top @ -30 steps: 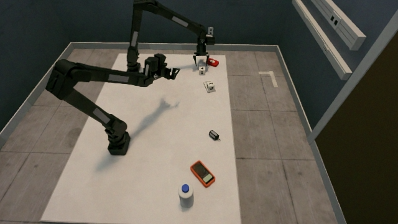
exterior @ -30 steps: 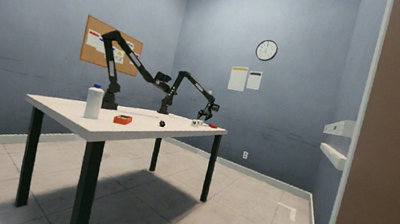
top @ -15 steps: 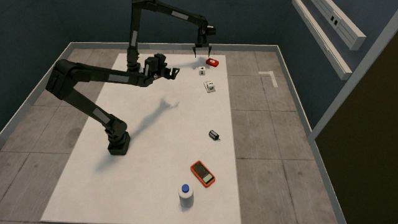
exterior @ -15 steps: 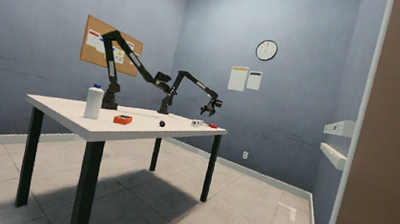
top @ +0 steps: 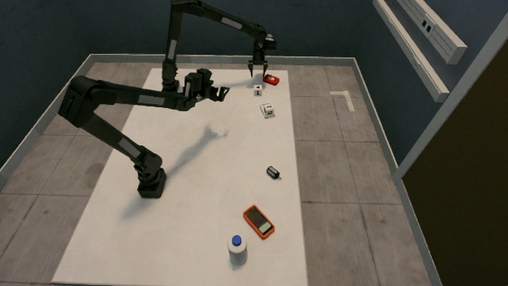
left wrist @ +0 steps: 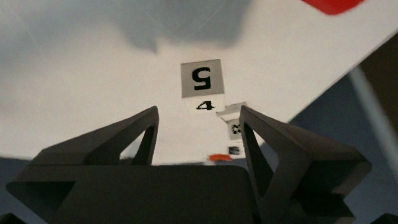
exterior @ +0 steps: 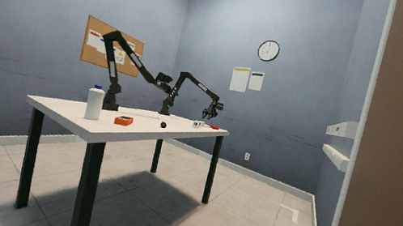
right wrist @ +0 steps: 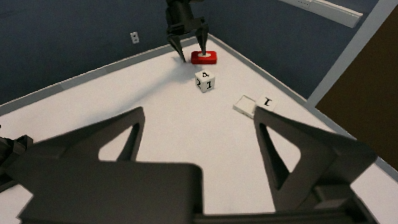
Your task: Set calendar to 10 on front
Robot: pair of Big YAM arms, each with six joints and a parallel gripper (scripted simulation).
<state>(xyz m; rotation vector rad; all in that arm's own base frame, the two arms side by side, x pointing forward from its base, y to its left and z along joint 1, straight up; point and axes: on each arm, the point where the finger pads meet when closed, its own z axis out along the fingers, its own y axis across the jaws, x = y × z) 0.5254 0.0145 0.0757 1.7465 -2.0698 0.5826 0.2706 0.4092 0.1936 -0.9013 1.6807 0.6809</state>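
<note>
My left hand is 100 mm short of the red box, 70 mm to the right of it and 60 mm above it. Round my left hand: black object (640 mm to the right, 60 mm below, 10 mm ahead); then orange device (860 mm to the right, 90 mm behind, 60 mm below).
</note>
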